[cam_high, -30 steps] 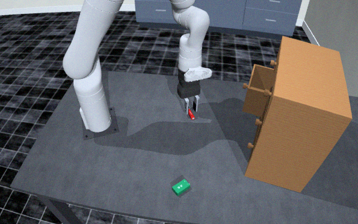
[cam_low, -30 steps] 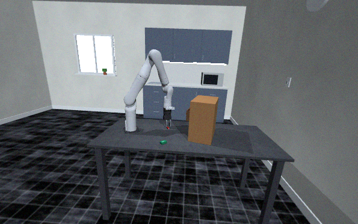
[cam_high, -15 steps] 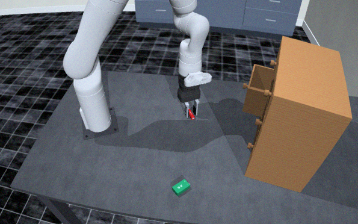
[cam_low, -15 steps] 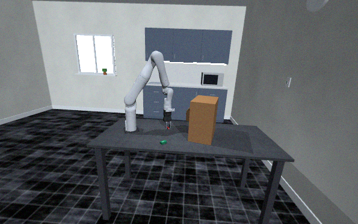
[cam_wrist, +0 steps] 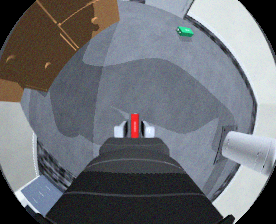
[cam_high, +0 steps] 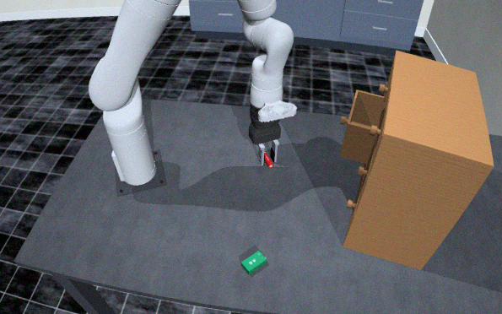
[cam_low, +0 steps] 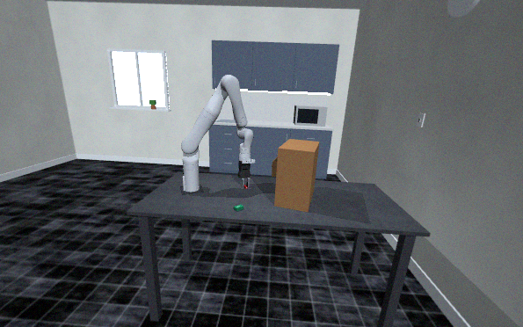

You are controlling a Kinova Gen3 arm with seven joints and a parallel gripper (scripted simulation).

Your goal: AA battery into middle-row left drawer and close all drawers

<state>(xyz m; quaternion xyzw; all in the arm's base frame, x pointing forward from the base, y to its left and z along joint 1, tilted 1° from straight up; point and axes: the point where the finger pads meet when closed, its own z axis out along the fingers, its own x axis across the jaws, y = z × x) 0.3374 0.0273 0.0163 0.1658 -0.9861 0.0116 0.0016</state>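
My gripper is now 1 cm above the AA battery. From my hand the other things lie so: small green block: 4 cm behind, 30 cm to the right, 1 cm below.
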